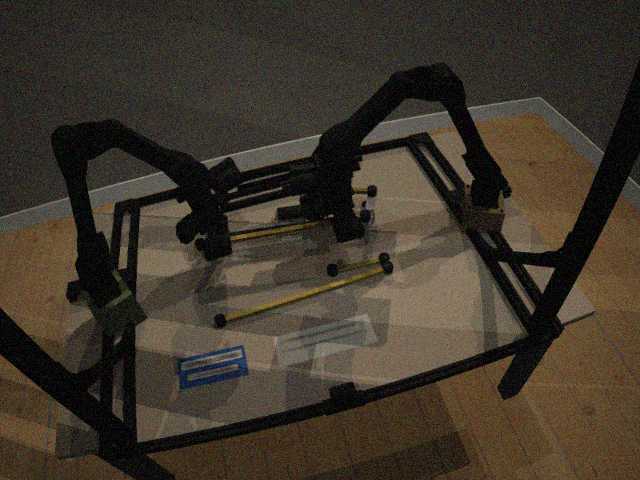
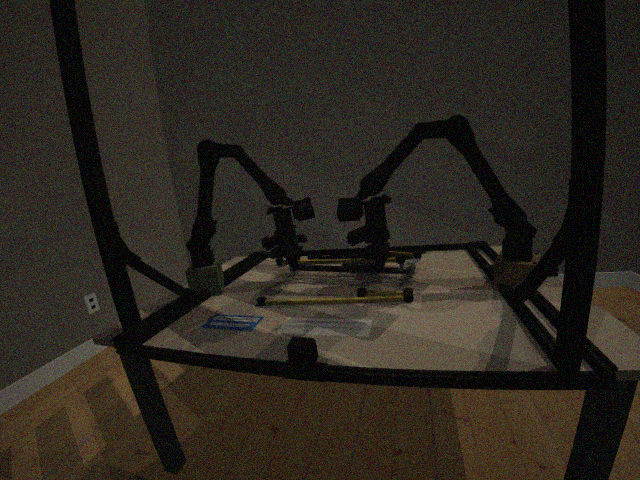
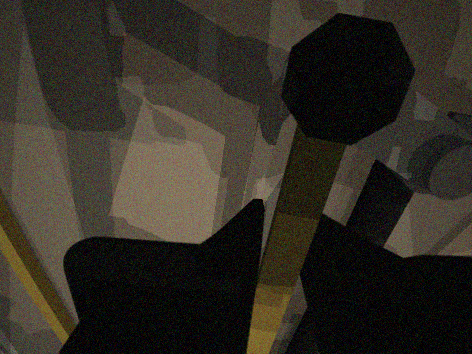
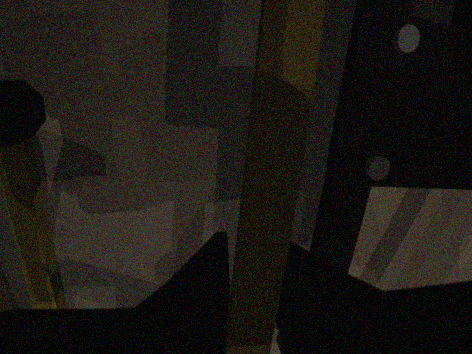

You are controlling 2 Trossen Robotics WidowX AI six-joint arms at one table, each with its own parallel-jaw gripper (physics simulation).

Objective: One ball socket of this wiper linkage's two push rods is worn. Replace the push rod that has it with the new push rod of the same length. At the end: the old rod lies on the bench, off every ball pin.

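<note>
My left gripper [image 1: 218, 255] [image 2: 293, 267] [image 3: 276, 209] is shut on a yellow push rod [image 1: 279, 230] [image 3: 305, 175] [image 4: 270, 175], close to its black ball socket [image 3: 348, 79]. My right gripper [image 1: 350, 237] [image 2: 378, 266] [image 4: 243, 242] is shut on the same rod nearer its other end. The rod is held roughly level in front of the dark linkage; whether it touches a ball pin is hidden. Another rod [image 1: 360, 190] shows partly behind the right gripper. A long yellow rod [image 1: 305, 296] [image 2: 336, 299] and a short one [image 1: 359, 265] [image 2: 385, 292] lie on the bench. Socket wear cannot be seen.
A blue slotted tray [image 1: 214, 379] lies at the front left, and a pale slotted tray [image 1: 364, 338] beside it. A black block [image 1: 343, 395] [image 2: 302, 350] sits on the front rail. Dark frame rails edge the bench. The two arms' wrists are close together over the linkage.
</note>
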